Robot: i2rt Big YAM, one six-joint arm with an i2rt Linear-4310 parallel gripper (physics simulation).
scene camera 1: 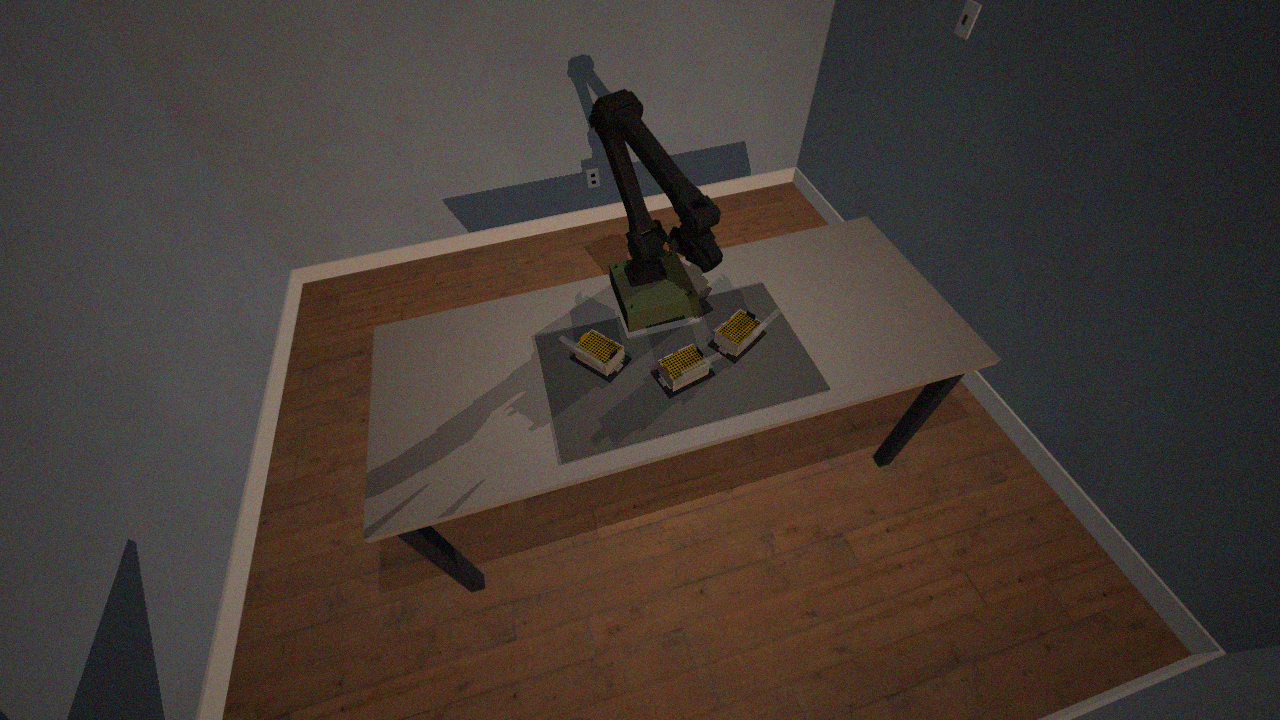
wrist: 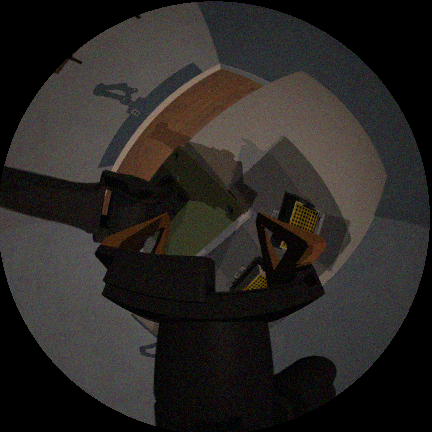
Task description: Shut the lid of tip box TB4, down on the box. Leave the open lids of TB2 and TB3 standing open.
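Seen in the pictures: gripper, fingertip midpoint: point(scene camera 1: 690, 257) point(wrist: 212, 216); arm's base at its link origin: point(scene camera 1: 645, 274) point(wrist: 164, 203).
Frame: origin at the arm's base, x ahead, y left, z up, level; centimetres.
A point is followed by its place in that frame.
Three tip boxes with yellow tip racks stand on dark bases, with clear lids standing open; no labels are legible, so I cannot tell which is TB2, TB3 or TB4. The left box point(scene camera 1: 599, 351) {x 23.7, y -21.5, z -3.0 cm} has its lid point(scene camera 1: 570, 343) {x 25.4, y -29.1, z 5.6 cm} tilted out to the left. The middle box point(scene camera 1: 683, 364) {x 35.8, y 0.0, z -2.9 cm} point(wrist: 257, 281) {x 32.0, y 2.7, z -3.0 cm} has a faint lid at its right. The right box point(scene camera 1: 738, 330) {x 29.2, y 19.7, z -2.8 cm} point(wrist: 303, 215) {x 26.0, y 23.1, z -3.0 cm} has its lid point(scene camera 1: 770, 318) {x 34.3, y 25.9, z 5.7 cm} leaning out to the right. My gripper point(scene camera 1: 709, 259) {x 11.8, y 10.1, z 13.9 cm} point(wrist: 212, 216) {x 11.8, y 10.1, z 13.9 cm} is open and empty, above the table behind the right box. In the wrist view, a finger and the gripper body partly hide two boxes.
The boxes stand on a grey mat point(scene camera 1: 626, 429) {x 47.7, y -20.4, z -8.7 cm} point(wrist: 286, 150) {x 11.3, y 34.8, z -8.7 cm} on the pale table point(scene camera 1: 895, 313) {x 33.7, y 72.3, z -8.9 cm} point(wrist: 340, 135) {x 21.8, y 63.6, z -9.0 cm}. The green arm base point(scene camera 1: 657, 306) {x 14.5, y -0.7, z -0.3 cm} point(wrist: 200, 225) {x 10.4, y 3.3, z 0.0 cm} stands at the mat's back edge, close behind the boxes. Walls are behind and to the right of the table.
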